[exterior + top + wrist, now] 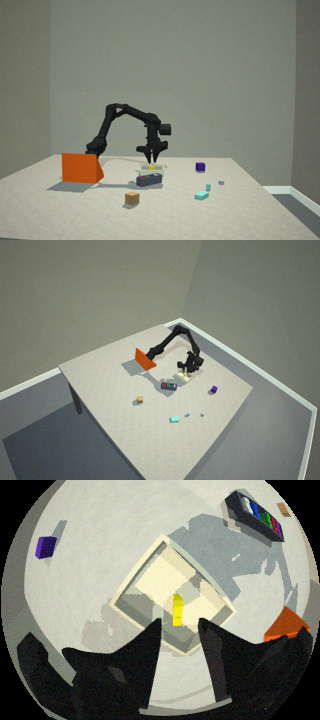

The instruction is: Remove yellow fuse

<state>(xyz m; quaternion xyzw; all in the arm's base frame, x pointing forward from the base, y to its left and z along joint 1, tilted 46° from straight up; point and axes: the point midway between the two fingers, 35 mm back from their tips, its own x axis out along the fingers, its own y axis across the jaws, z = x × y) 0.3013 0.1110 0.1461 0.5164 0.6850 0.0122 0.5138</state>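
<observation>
My gripper tip is now 30 mm above the yellow fuse. From my gripper tip the other things lie so: cream tray 50 mm below; small cyan block 280 mm ahead, 270 mm to the right, 50 mm below; purple cube 270 mm ahead, 100 mm to the left, 40 mm below.
</observation>
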